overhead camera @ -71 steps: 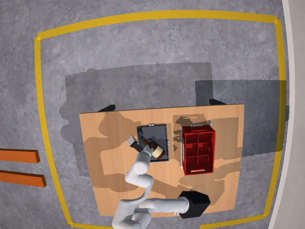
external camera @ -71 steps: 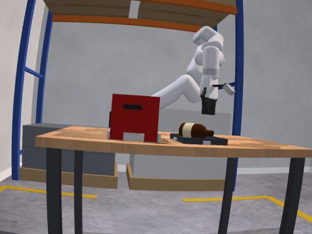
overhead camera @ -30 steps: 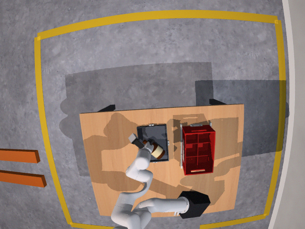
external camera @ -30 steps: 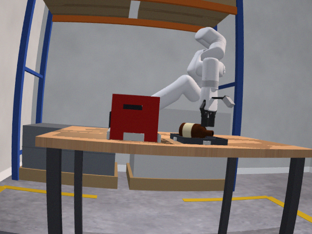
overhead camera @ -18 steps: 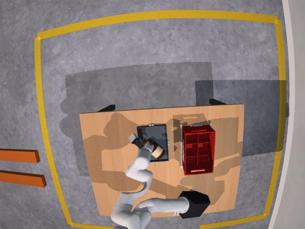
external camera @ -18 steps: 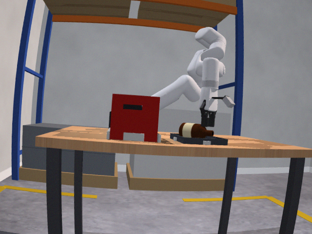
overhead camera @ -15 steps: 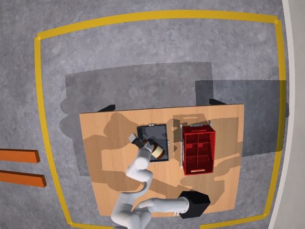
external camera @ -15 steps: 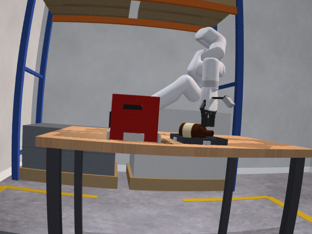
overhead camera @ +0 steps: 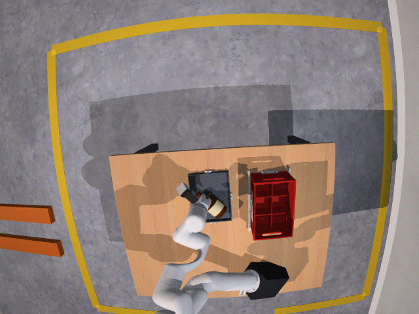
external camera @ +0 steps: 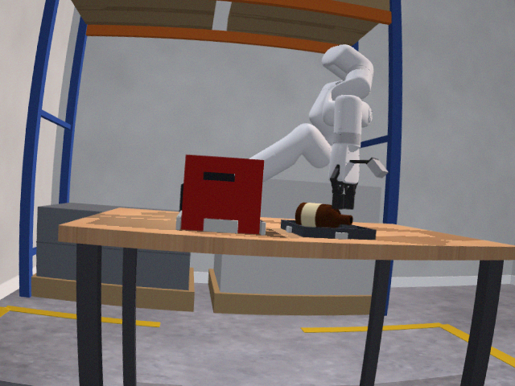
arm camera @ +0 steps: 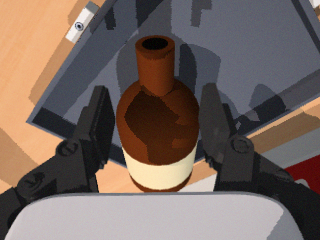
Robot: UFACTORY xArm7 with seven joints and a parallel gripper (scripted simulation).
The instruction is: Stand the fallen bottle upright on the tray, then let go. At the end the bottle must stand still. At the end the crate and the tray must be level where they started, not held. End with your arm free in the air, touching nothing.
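Right now the brown bottle is 2 cm behind my hand, 5 cm to the right of it and 4 cm below it. Round my hand: dark grey tray 4 cm to the right, 7 cm below; then red crate 7 cm ahead, 32 cm to the right.
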